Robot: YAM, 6 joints.
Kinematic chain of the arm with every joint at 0, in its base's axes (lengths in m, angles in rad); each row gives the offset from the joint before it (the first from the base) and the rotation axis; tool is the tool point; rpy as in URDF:
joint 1: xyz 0 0 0.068 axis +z
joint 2: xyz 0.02 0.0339 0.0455 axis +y
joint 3: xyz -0.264 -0.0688 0 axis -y
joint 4: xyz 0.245 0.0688 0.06 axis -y
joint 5: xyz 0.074 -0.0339 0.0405 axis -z
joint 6: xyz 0.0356 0 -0.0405 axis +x
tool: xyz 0 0 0 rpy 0 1.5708 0
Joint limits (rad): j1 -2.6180..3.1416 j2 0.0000..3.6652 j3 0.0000..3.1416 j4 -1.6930..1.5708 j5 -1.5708..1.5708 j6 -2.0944..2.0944
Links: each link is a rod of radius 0.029 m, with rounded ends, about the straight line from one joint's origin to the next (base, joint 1, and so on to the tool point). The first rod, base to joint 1, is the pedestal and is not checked.
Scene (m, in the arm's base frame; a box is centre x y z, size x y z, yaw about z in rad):
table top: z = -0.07
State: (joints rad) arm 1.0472 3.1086 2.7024 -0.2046 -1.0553 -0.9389
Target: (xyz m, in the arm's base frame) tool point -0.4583 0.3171 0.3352
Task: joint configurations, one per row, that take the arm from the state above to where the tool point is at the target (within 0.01 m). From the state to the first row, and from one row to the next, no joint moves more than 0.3 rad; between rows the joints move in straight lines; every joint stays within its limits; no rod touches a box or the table.
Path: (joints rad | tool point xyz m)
1: 1.3329 3.0014 2.7106 -0.2482 -1.0937 -0.9389 | 0.1132 0.6011 0.0913
2: 1.6186 2.8942 2.7188 -0.2918 -1.1322 -0.9389 | -0.0612 0.6050 0.1543
3: 1.9043 2.7871 2.7270 -0.3354 -1.1706 -0.9389 | -0.2264 0.5532 0.2165
4: 2.1900 2.6799 2.7352 -0.3790 -1.2090 -0.9389 | -0.3636 0.4528 0.2770
5: 2.4757 2.5727 2.7434 -0.4226 -1.2475 -0.9389 | -0.4583 0.3171 0.3352

